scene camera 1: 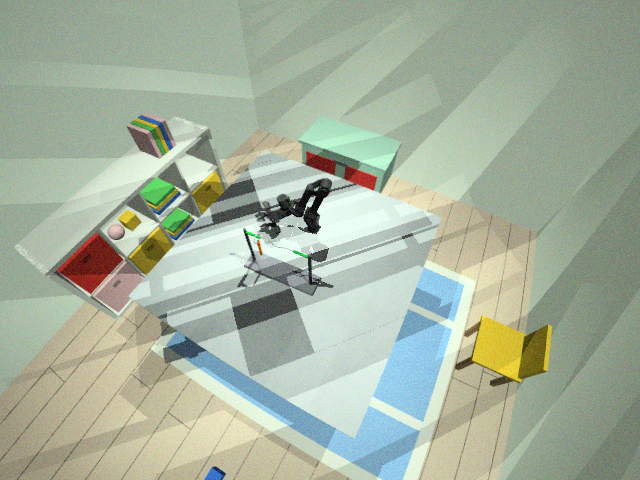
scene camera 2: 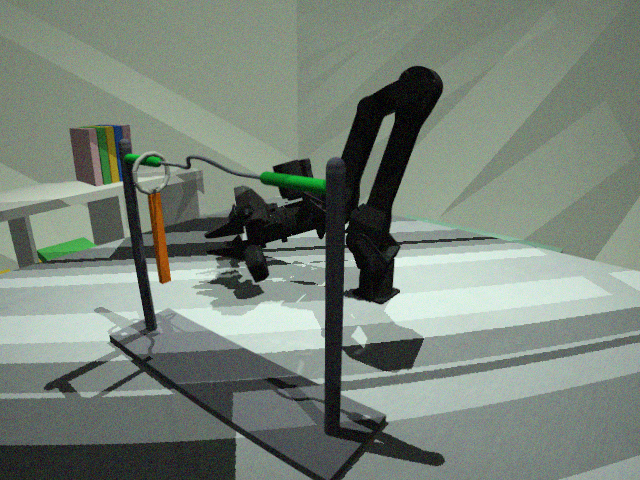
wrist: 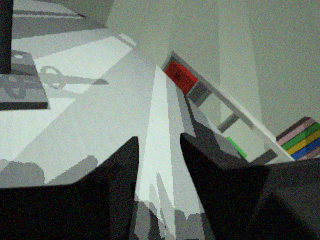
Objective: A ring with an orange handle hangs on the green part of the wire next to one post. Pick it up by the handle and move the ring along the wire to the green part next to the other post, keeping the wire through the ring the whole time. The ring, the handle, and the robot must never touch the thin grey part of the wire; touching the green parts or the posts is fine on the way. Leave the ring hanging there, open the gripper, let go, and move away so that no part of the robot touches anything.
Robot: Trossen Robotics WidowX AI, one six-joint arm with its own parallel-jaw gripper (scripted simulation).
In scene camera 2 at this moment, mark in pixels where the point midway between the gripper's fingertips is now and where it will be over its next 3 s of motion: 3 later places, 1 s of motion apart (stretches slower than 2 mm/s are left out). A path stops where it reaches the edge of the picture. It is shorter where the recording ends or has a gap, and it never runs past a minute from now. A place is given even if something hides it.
My gripper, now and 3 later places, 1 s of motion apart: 205,244; 199,268; 169,264; 142,276
